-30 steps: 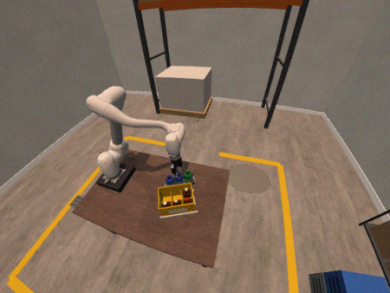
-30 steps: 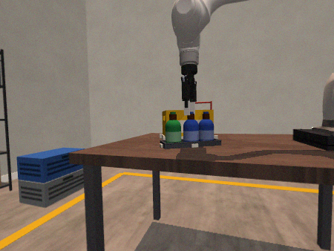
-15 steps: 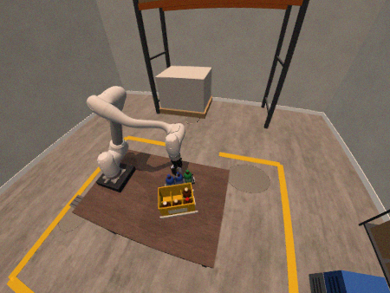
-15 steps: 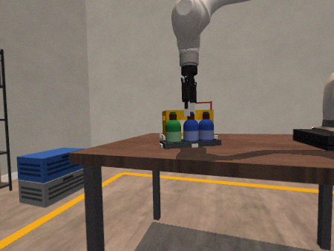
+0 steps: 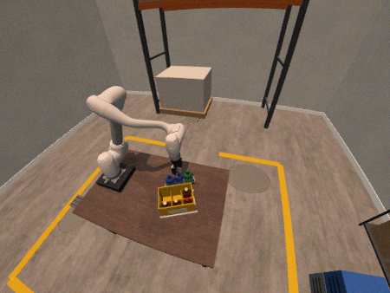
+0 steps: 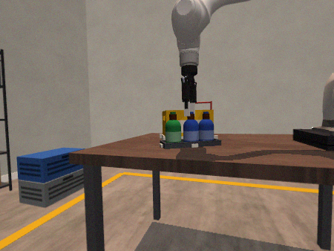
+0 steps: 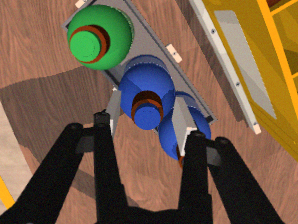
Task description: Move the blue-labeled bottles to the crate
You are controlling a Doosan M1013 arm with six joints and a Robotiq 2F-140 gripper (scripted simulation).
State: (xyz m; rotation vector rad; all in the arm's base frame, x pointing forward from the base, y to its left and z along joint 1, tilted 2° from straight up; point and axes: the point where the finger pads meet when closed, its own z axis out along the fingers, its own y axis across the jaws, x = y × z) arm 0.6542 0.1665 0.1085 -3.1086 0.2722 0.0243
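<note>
Now: hand 70 mm short of the green-labeled bottle, 50 mm to the right of it and 90 mm above it. Also, from my hand: yellow crate (70 mm ahead, 210 mm to the right, 90 mm below); tray (160 mm below).
</note>
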